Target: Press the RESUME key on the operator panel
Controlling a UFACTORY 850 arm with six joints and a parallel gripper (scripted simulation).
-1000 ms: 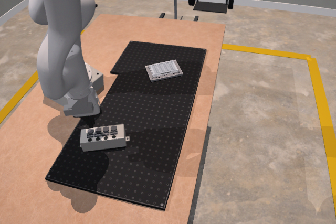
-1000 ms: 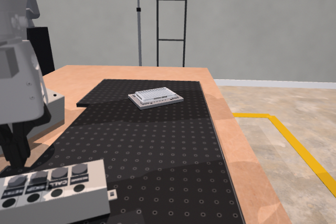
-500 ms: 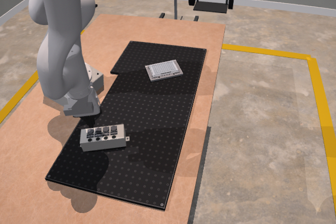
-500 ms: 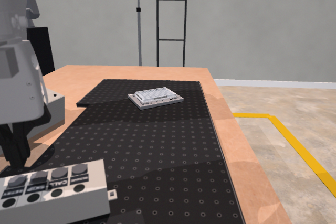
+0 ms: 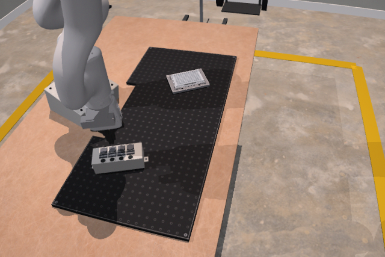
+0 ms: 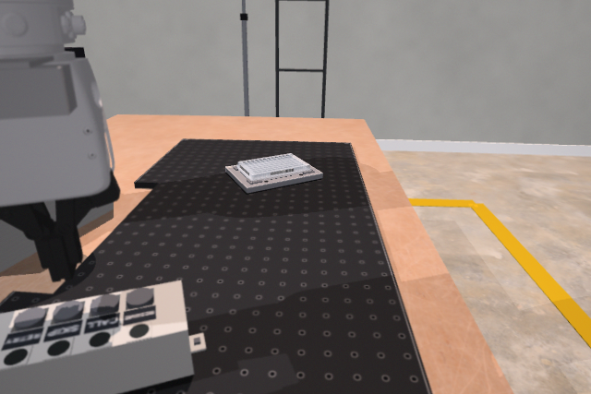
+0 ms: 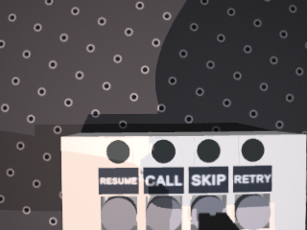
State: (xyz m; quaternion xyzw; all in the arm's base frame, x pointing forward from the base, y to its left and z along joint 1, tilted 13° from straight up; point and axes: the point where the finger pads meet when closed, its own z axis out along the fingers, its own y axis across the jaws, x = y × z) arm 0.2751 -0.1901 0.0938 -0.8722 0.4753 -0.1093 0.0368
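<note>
My hand is 10 mm short of the grey operator panel and 70 mm above it. Also, from my hand: white well plate 50 mm ahead, 470 mm to the left, 100 mm below.
</note>
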